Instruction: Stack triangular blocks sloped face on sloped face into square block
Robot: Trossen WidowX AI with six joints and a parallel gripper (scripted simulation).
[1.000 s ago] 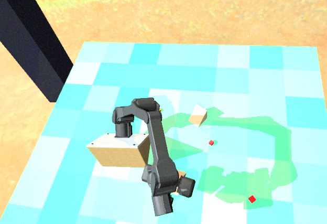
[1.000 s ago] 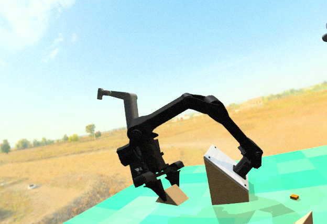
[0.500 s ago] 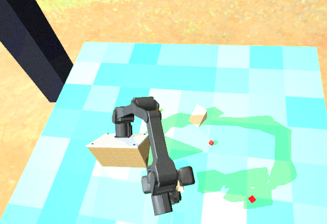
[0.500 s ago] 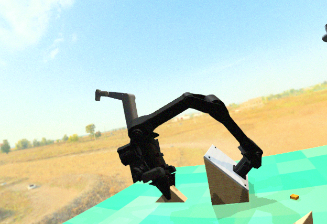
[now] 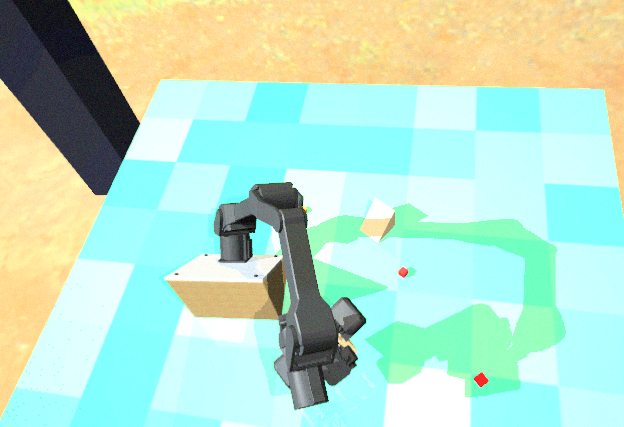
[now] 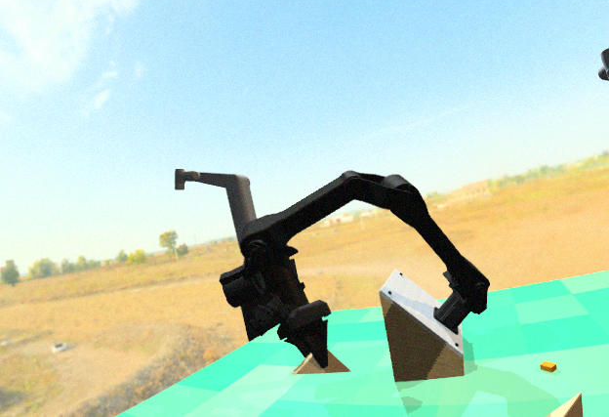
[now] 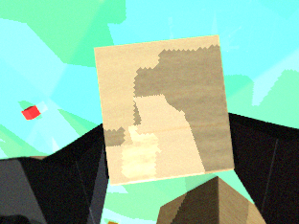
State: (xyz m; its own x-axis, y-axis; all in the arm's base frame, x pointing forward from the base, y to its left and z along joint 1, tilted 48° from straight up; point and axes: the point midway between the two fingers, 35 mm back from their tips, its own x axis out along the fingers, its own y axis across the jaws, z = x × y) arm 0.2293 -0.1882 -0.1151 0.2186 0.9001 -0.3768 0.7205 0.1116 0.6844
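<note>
Right now my gripper tip is 10 mm below the triangular block and 10 mm past it. From my gripper tip the other things lie so: red cube 280 mm ahead, 100 mm below, 30 mm to the right; yellow cube 380 mm to the left, 110 mm behind, 100 mm below.
</note>
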